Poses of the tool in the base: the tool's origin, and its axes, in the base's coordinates. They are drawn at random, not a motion.
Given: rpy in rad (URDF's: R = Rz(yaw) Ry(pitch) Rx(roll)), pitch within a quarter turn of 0, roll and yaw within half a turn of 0; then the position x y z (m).
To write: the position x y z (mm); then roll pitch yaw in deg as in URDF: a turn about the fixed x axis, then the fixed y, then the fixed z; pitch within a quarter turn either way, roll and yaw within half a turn. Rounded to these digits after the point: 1 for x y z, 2 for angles.
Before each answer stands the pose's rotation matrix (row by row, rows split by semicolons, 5 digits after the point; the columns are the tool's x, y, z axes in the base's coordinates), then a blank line. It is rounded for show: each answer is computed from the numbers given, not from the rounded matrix.
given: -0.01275 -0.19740 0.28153 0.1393 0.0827 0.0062
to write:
0.94198 -0.27540 -0.19193; 0.27243 0.96125 -0.04224; 0.19612 -0.01250 0.98050

139.3 82.7 6.2 -0.73 -11.31 16.13
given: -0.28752 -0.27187 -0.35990 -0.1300 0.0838 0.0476
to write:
0.90156 0.40899 -0.14114; -0.33925 0.87069 0.35610; 0.26853 -0.27316 0.92373

-130.0 83.8 47.6 -16.47 -15.58 -20.62
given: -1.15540 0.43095 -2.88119 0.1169 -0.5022 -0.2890
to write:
-0.87794 0.47323 0.07268; -0.23393 -0.29154 -0.92751; -0.41773 -0.83130 0.36666

116.9 -502.2 -289.0 -66.20 24.69 -165.08
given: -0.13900 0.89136 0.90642 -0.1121 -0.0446 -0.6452
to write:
0.38742 -0.84616 0.36594; 0.49470 0.52576 0.69198; -0.77793 -0.08706 0.62229

-112.1 -44.6 -645.2 -7.96 51.07 51.93
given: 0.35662 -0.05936 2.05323 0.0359 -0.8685 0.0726
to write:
-0.46312 -0.82052 0.33506; 0.88431 -0.45309 0.11272; 0.05933 0.34849 0.93543

35.9 -868.5 72.6 20.43 -3.40 117.64
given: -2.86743 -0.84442 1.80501 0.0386 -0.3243 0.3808
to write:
-0.15414 0.88940 -0.43037; 0.64603 0.42029 0.63718; 0.74759 -0.17982 -0.63936

38.6 -324.3 380.8 -164.29 -48.38 103.42
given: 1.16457 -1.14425 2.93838 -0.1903 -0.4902 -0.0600
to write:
-0.40522 0.73935 0.53773; 0.08350 -0.55580 0.82711; 0.91040 0.38006 0.16348

-190.3 -490.2 -60.0 66.72 -65.56 168.36
